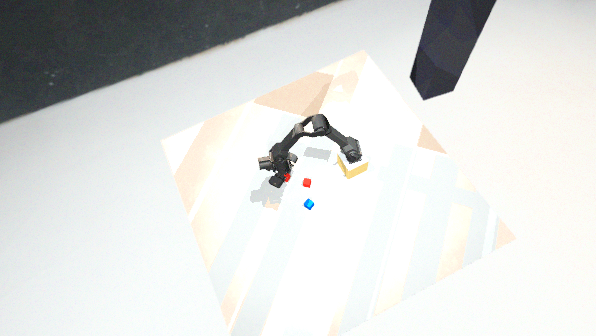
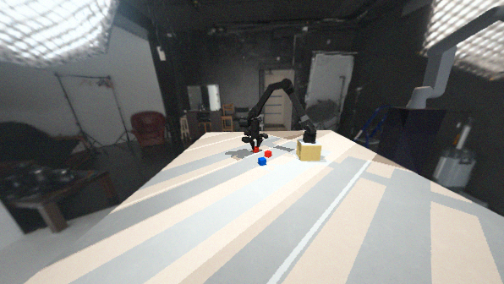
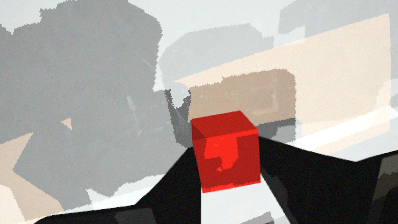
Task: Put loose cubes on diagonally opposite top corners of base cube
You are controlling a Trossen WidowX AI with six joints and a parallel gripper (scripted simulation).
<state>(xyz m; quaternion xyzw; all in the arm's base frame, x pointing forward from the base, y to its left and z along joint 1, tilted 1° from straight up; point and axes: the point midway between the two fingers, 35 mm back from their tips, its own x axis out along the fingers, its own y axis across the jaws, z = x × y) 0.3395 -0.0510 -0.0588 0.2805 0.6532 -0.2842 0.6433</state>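
The blue cube lies 7 cm behind my gripper tip and 18 cm to the left of it.
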